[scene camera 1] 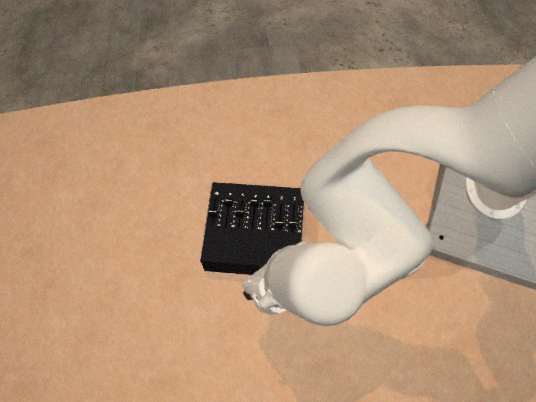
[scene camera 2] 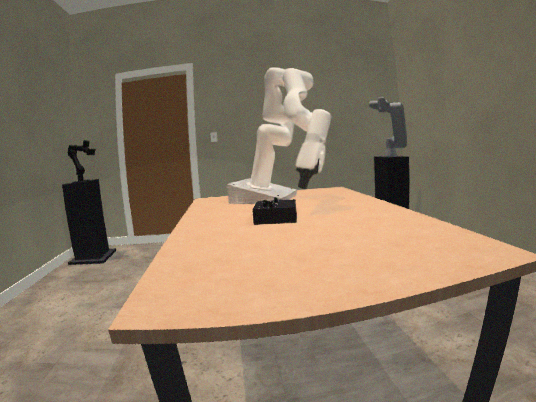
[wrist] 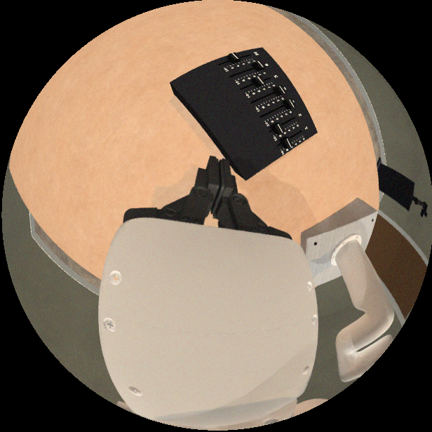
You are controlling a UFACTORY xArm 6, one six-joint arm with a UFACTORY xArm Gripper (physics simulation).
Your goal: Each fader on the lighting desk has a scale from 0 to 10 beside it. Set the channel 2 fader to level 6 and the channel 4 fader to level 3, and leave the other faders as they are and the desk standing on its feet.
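Seen in the pictures: gripper, fingertip midpoint: (scene camera 2: 301, 188); arm's base, origin of the base link: (scene camera 2: 259, 187).
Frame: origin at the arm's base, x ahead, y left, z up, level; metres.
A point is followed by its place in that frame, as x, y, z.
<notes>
The black lighting desk (scene camera 1: 230, 247) @(0.489, 0.034, -0.011) (scene camera 2: 275, 212) @(0.524, -0.018, -0.025) (wrist: 210, 107) stands flat on the table. The channel 2 fader (scene camera 1: 280, 224) @(0.404, 0.011, 0.002) (wrist: 278, 129) is in the part of its slot toward the 10 end. The channel 4 fader (scene camera 1: 254, 202) @(0.440, -0.035, 0.002) (wrist: 281, 91) is close to the 0 end. Exact levels are too small to read. The channel 3 fader (scene camera 1: 267, 202) @(0.419, -0.031, 0.002) (wrist: 289, 104) is also near 0. My gripper (scene camera 1: 247, 295) (scene camera 2: 302, 186) @(0.437, 0.100, 0.037) (wrist: 214, 170) is shut and empty, raised above the table beyond the desk's unmarked long edge, apart from the faders.
The channel 1 fader (scene camera 1: 292, 224) @(0.385, 0.014, 0.002) (wrist: 286, 143) is beside channel 2, and the channel 5 fader (scene camera 1: 240, 213) @(0.466, -0.019, 0.002) (wrist: 259, 81) is beside channel 4. The arm's metal base plate (scene camera 1: 460, 250) @(0.096, 0.096, -0.034) (scene camera 2: 240, 194) @(0.063, -0.099, -0.018) (wrist: 325, 272) is on the table (scene camera 1: 125, 325) @(0.688, 0.129, -0.066) (scene camera 2: 300, 280) @(0.992, -0.059, -0.066), near the desk's channel 1 side.
</notes>
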